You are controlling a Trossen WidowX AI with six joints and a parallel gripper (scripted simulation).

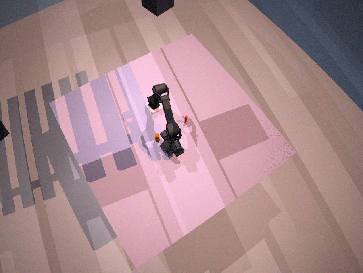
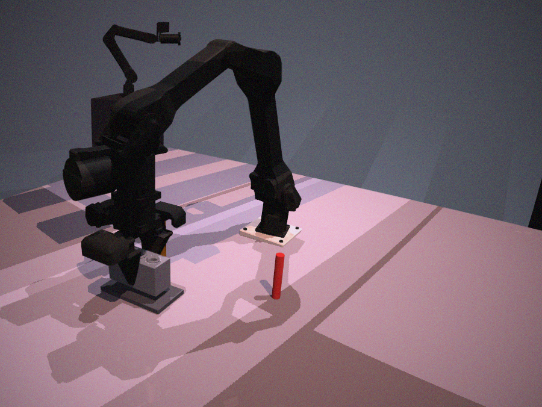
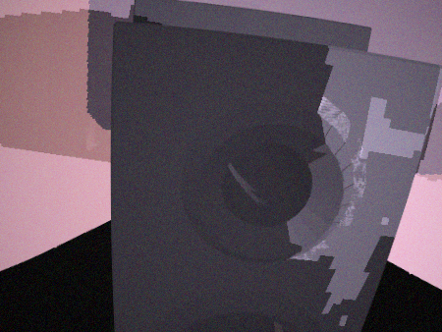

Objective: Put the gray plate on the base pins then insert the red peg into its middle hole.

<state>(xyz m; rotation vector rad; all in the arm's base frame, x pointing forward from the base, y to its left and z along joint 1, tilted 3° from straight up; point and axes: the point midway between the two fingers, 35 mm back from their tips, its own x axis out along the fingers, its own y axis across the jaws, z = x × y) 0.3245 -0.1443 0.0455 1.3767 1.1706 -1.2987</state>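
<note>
Right now my gripper tip is 30 mm below the gray plate. Also, from my gripper tip: orange cylinder: 110 mm behind, 30 mm to the right, 10 mm above; red peg: 80 mm behind, 210 mm to the left, 10 mm above; dark flat base: 20 mm below.
</note>
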